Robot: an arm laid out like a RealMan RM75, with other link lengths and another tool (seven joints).
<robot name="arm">
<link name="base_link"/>
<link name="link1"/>
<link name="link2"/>
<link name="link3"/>
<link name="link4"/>
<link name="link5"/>
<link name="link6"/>
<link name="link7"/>
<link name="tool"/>
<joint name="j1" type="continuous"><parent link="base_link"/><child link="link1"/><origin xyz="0.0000 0.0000 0.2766"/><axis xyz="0 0 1"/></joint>
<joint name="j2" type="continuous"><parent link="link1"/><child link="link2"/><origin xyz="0.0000 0.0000 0.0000"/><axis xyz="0 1 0"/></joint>
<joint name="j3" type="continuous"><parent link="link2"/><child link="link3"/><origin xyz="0.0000 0.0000 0.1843"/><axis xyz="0 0 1"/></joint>
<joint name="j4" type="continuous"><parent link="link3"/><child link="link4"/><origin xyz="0.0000 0.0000 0.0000"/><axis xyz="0 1 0"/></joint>
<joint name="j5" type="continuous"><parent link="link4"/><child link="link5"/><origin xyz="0.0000 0.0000 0.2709"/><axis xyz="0 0 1"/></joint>
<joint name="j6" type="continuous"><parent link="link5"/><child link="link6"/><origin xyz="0.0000 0.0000 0.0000"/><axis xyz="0 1 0"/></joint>
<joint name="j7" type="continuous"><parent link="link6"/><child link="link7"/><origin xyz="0.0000 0.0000 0.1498"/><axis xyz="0 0 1"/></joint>
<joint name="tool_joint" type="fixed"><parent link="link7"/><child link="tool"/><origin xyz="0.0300 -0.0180 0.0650" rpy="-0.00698 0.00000 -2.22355"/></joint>
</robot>
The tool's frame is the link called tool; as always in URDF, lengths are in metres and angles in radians. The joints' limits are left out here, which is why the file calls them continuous.
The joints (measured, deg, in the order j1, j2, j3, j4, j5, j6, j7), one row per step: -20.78, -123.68, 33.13, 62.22, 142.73, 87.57, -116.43; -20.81, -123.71, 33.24, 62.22, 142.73, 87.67, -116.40; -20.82, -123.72, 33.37, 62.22, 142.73, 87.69, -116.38; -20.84, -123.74, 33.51, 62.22, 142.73, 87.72, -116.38; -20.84, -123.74, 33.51, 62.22, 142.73, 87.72, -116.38; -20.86, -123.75, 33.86, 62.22, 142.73, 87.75, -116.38; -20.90, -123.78, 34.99, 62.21, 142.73, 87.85, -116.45; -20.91, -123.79, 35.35, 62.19, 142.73, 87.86, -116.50; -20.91, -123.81, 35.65, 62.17, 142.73, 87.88, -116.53; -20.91, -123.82, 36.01, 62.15, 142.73, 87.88, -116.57; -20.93, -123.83, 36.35, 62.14, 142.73, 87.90, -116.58
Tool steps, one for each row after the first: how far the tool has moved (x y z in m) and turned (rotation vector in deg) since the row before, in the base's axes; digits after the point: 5 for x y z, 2 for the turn. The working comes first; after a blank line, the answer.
Tool pose at each row, in the base's axes (x y z in m, rotation vector in deg; the steps are taken from these numbers as rounded here): -0.32896, 0.37089, 0.09048, 15.61, -169.73, -37.02; -0.32816, 0.37085, 0.08969, 15.42, -169.86, -36.76; -0.32767, 0.37093, 0.08913, 15.25, -169.90, -36.59; -0.32705, 0.37103, 0.08846, 15.08, -169.96, -36.39; -0.32705, 0.37103, 0.08846, 15.08, -169.96, -36.39; -0.32591, 0.37127, 0.08715, 14.71, -170.02, -35.96; -0.32246, 0.37180, 0.08288, 13.65, -170.23, -34.56; -0.32147, 0.37194, 0.08147, 13.37, -170.29, -34.13; -0.32063, 0.37195, 0.08017, 13.15, -170.35, -33.75; -0.31973, 0.37205, 0.07877, 12.87, -170.39, -33.33; -0.31867, 0.37221, 0.07746, 12.53, -170.44, -32.91

0.00080, -0.00004, -0.00079, -0.19, -0.04, -0.13; 0.00049, 0.00008, -0.00056, -0.12, 0.02, -0.10; 0.00062, 0.00010, -0.00067, -0.14, 0.01, -0.11; 0.00000, 0.00000, 0.00000, 0.00, 0.00, 0.00; 0.00114, 0.00024, -0.00131, -0.30, 0.08, -0.21; 0.00345, 0.00053, -0.00427, -0.97, 0.21, -0.61; 0.00099, 0.00014, -0.00141, -0.30, 0.06, -0.16; 0.00084, 0.00001, -0.00130, -0.26, 0.04, -0.13; 0.00090, 0.00010, -0.00140, -0.29, 0.07, -0.16; 0.00106, 0.00016, -0.00131, -0.29, 0.07, -0.20
